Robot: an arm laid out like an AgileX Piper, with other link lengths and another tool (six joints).
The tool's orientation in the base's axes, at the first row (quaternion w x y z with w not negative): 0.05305, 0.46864, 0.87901, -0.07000
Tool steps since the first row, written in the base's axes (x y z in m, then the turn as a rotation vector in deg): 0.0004, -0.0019, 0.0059, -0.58, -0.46, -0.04; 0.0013, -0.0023, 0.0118, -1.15, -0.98, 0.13; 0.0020, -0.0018, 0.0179, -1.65, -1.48, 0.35; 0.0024, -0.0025, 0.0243, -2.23, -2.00, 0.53; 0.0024, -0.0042, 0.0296, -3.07, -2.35, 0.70; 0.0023, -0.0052, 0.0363, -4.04, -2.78, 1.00; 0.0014, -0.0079, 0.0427, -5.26, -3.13, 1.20; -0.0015, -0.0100, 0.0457, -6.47, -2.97, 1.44; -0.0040, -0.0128, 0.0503, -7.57, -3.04, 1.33; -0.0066, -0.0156, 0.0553, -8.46, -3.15, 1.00; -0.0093, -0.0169, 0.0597, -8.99, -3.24, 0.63
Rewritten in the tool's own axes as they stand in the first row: -0.0027, -0.0011, -0.0055, -0.05, -0.73, 0.10; -0.0045, -0.0011, -0.0112, -0.18, -1.51, 0.01; -0.0054, -0.0006, -0.0173, -0.35, -2.21, -0.13; -0.0072, -0.0012, -0.0234, -0.48, -2.99, -0.24; -0.0095, -0.0025, -0.0284, -0.33, -3.90, -0.37; -0.0113, -0.0036, -0.0348, -0.19, -4.96, -0.62; -0.0140, -0.0063, -0.0406, 0.17, -6.19, -0.79; -0.0146, -0.0101, -0.0433, 0.94, -7.12, -1.08; -0.0162, -0.0141, -0.0474, 1.51, -8.07, -0.99; -0.0179, -0.0181, -0.0519, 1.97, -8.84, -0.67; -0.0181, -0.0214, -0.0561, 2.25, -9.30, -0.31
